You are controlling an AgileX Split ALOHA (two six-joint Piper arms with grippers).
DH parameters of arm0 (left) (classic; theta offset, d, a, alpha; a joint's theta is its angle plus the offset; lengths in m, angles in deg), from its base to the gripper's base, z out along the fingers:
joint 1: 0 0.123 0 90
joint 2: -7.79 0 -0.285 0
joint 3: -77.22 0 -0.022 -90
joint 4: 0 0.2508 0 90
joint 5: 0 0 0.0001 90
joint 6: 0 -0.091 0 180
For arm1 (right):
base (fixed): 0 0 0 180
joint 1: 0 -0.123 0 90
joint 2: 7.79 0 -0.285 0
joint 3: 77.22 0 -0.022 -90
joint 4: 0 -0.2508 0 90
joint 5: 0 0 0.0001 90
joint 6: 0 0.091 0 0
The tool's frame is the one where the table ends.
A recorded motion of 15 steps. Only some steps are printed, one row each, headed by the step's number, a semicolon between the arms.
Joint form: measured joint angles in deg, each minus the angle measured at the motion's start. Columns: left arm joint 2, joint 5, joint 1, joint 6, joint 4, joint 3; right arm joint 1, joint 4, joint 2, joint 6, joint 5, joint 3.
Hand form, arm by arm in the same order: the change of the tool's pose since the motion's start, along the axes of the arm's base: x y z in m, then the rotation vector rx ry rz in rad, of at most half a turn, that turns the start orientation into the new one. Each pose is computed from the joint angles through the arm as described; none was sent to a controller.
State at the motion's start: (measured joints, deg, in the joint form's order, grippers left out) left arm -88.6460 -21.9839 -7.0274 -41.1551 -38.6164 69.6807; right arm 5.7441 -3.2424 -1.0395 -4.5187 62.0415 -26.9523
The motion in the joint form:
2: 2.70 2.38 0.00 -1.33 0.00 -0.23; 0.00 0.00 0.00 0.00 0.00 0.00
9: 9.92 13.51 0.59 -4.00 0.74 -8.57; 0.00 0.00 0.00 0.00 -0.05 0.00
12: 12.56 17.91 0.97 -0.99 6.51 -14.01; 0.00 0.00 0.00 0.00 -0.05 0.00
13: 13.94 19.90 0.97 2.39 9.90 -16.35; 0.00 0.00 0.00 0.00 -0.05 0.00
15: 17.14 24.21 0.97 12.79 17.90 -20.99; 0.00 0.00 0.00 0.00 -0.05 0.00
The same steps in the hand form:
2: -0.0078 0.0032 0.0177 0.0154 -0.0832 0.0142; 0.0000 0.0000 0.0000 0.0000 0.0000 0.0000
9: -0.0360 0.0209 0.0233 0.0820 -0.2312 0.1198; 0.0000 0.0000 0.0001 -0.0001 -0.0009 0.0000
12: -0.0496 0.0292 0.0107 0.1429 -0.2501 0.1559; 0.0000 0.0000 0.0001 -0.0001 -0.0009 0.0000
13: -0.0566 0.0319 0.0067 0.1489 -0.2612 0.1755; 0.0000 0.0000 0.0001 -0.0001 -0.0009 0.0000
15: -0.0721 0.0364 0.0017 0.1160 -0.2943 0.2249; 0.0000 0.0000 0.0001 -0.0001 -0.0009 0.0000

